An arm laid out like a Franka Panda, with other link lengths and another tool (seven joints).
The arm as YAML. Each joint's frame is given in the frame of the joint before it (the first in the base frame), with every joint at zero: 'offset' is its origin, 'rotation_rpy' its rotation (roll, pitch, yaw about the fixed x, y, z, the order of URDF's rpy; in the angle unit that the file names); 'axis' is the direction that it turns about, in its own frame. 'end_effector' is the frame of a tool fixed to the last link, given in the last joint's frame.
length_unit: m
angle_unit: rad
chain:
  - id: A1
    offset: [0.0, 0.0, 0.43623]
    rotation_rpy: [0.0, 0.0, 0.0]
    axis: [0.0, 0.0, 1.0]
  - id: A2
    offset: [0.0, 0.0, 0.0]
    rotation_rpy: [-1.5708, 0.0, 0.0]
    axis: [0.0, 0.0, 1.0]
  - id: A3
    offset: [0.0, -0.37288, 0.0]
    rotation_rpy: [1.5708, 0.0, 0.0]
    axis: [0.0, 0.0, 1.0]
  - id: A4
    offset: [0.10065, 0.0, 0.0]
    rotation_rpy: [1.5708, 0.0, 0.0]
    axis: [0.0, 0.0, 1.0]
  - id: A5
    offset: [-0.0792, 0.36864, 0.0]
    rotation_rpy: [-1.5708, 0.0, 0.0]
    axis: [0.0, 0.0, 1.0]
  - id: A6
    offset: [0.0, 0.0, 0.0]
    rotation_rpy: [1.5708, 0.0, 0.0]
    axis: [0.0, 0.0, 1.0]
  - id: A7
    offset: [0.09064, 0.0, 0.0]
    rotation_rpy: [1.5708, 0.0, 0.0]
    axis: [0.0, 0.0, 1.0]
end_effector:
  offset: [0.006, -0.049, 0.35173]
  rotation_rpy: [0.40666, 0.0, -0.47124]
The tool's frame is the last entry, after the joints.
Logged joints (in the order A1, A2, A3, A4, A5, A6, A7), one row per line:
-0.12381 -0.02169 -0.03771 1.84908 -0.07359 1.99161 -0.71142
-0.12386 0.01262 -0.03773 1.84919 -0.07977 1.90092 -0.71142
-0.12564 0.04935 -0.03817 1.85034 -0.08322 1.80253 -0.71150
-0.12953 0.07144 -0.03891 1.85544 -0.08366 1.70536 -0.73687
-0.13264 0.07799 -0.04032 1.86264 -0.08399 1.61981 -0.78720
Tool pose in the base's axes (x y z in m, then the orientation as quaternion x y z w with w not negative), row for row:
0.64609 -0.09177 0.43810 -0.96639 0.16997 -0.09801 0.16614
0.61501 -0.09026 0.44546 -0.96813 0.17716 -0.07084 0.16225
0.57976 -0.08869 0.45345 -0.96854 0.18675 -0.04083 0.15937
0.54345 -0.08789 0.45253 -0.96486 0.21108 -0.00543 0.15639
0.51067 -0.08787 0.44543 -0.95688 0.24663 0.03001 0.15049
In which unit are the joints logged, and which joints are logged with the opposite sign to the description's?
The joints are logged in radians. Opposite sign: A2, A4, A7.
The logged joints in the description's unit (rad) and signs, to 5 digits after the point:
-0.12381 0.02169 -0.03771 -1.84908 -0.07359 1.99161 0.71142
-0.12386 -0.01262 -0.03773 -1.84919 -0.07977 1.90092 0.71142
-0.12564 -0.04935 -0.03817 -1.85034 -0.08322 1.80253 0.71150
-0.12953 -0.07144 -0.03891 -1.85544 -0.08366 1.70536 0.73687
-0.13264 -0.07799 -0.04032 -1.86264 -0.08399 1.61981 0.78720

